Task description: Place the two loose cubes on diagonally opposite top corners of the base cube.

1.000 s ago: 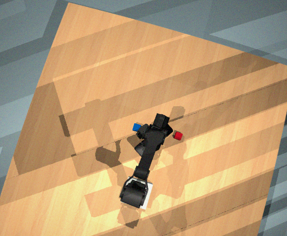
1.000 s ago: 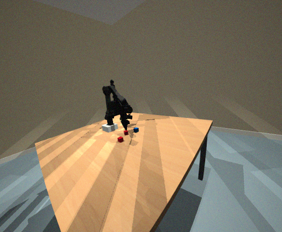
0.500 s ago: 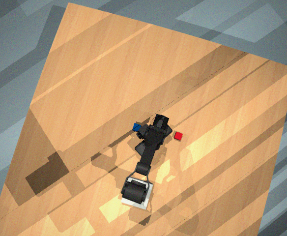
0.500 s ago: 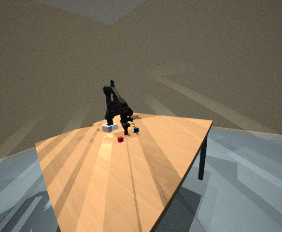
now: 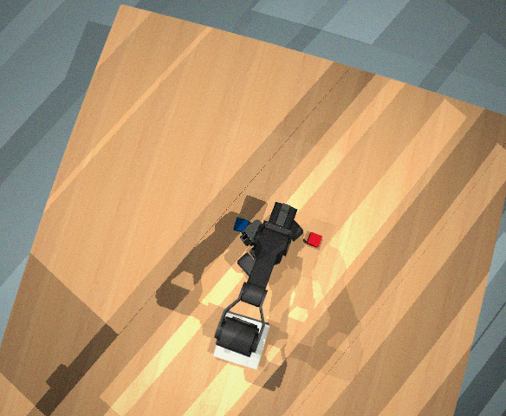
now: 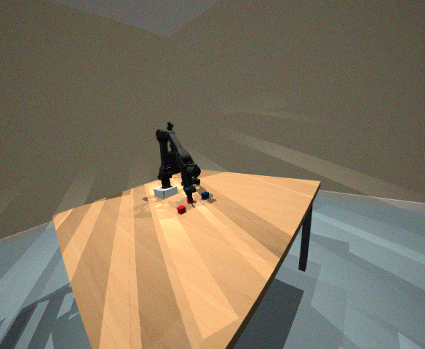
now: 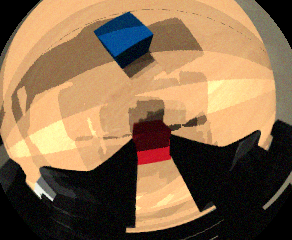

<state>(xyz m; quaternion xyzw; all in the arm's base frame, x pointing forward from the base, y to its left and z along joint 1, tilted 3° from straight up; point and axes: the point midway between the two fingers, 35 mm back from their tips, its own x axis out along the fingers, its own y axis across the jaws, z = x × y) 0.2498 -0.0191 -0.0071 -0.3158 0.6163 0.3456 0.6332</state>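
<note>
The blue cube is 90 mm to the left of my gripper tip and 40 mm ahead of it.
</note>
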